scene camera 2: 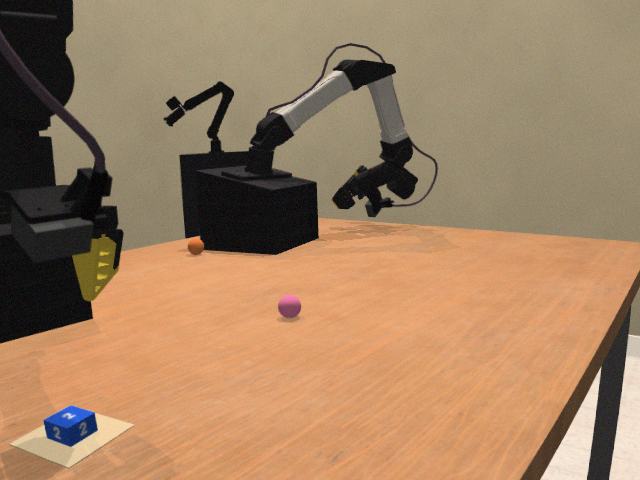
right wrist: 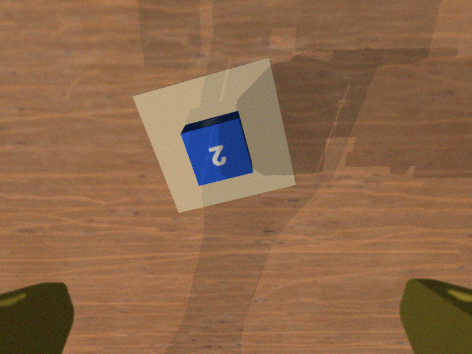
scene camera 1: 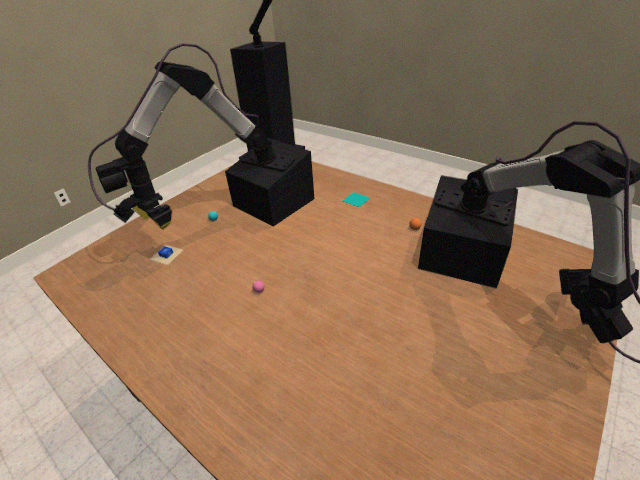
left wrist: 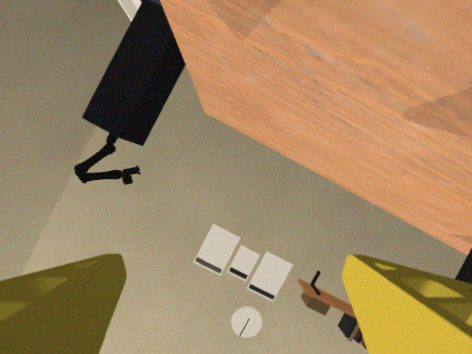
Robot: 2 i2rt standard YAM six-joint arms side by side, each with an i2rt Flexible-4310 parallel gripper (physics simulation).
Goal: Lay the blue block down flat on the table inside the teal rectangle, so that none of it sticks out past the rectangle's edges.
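Seen in the pictures: left gripper, between the fingertips: (scene camera 2: 341, 193) (left wrist: 234, 264); right gripper, between the fingertips: (scene camera 2: 37, 313) (right wrist: 236, 295) (scene camera 1: 155, 223); left arm's base, origin of its link: (scene camera 2: 257, 176) (scene camera 1: 473, 207); right arm's base, origin of its link: (scene camera 1: 267, 161).
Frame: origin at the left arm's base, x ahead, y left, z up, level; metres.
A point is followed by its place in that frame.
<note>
The blue block (scene camera 1: 165, 251) {x 0.458, y -0.796, z -0.151 m} (scene camera 2: 70, 425) {x 0.470, y -0.812, z -0.151 m} (right wrist: 217, 153) {x 0.454, y -0.803, z -0.151 m}, marked 2, lies flat on a cream square (scene camera 1: 172, 256) {x 0.450, y -0.778, z -0.169 m} (scene camera 2: 111, 426) {x 0.471, y -0.773, z -0.169 m} (right wrist: 161, 145) {x 0.456, y -0.769, z -0.169 m} at the left of scene camera 1. The teal rectangle (scene camera 1: 356, 199) {x -0.119, y -0.427, z -0.169 m} lies between the two arm bases in scene camera 1. My right gripper (scene camera 1: 149, 214) {x 0.447, y -0.813, z -0.055 m} (right wrist: 236, 295) {x 0.447, y -0.813, z -0.055 m} is open and empty, pointing down above the block; in the right wrist view the block shows ahead of and between the fingertips. My left gripper (left wrist: 234, 264) {x 0.030, y 0.339, z -0.074 m} is open and empty, far from the block, at the right of scene camera 1.
A teal ball (scene camera 1: 212, 215) {x 0.245, y -0.798, z -0.142 m} lies near the right arm's base (scene camera 1: 271, 188) {x 0.146, y -0.590, z -0.030 m}. A pink ball (scene camera 1: 258, 286) {x 0.428, y -0.426, z -0.142 m} (scene camera 2: 289, 306) {x 0.430, y -0.448, z -0.149 m} lies to the right of the block. An orange ball (scene camera 1: 415, 223) {x -0.040, y -0.169, z -0.138 m} (scene camera 2: 195, 245) {x -0.040, y -0.186, z -0.145 m} lies beside the left arm's base (scene camera 1: 462, 248) {x 0.106, y 0.013, z -0.063 m} (scene camera 2: 253, 211) {x 0.068, y -0.101, z -0.073 m}.
</note>
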